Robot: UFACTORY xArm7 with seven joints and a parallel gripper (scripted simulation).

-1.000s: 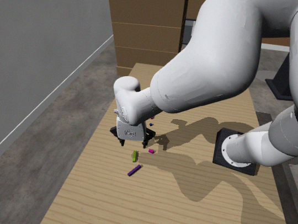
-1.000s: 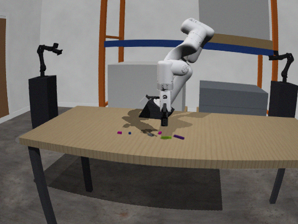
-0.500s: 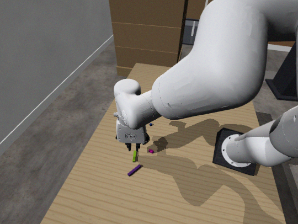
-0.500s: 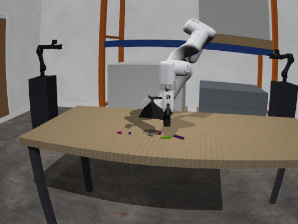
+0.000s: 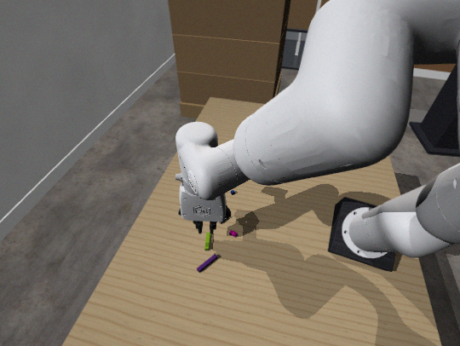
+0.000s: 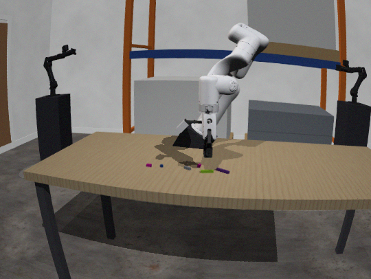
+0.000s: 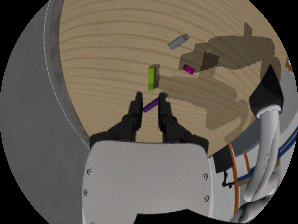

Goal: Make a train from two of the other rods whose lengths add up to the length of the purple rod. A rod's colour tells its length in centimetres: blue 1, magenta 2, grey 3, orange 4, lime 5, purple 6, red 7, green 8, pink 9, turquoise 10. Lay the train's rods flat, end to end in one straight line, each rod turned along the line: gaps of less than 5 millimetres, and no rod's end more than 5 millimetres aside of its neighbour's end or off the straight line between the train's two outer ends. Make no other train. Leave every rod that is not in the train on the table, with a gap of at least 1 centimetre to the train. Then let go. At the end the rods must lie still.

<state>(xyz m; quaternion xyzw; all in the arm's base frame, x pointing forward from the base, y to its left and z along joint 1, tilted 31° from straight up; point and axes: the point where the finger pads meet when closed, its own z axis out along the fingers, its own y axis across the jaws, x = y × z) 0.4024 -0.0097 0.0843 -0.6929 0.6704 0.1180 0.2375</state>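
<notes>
My gripper is now 80 mm above the lime rod. From my hand the other things lie so: grey rod (30 mm behind, 80 mm to the right, 80 mm below); then blue rod (50 mm behind, 190 mm to the right, 80 mm below); then purple rod (10 mm behind, 60 mm to the left, 80 mm below).
</notes>
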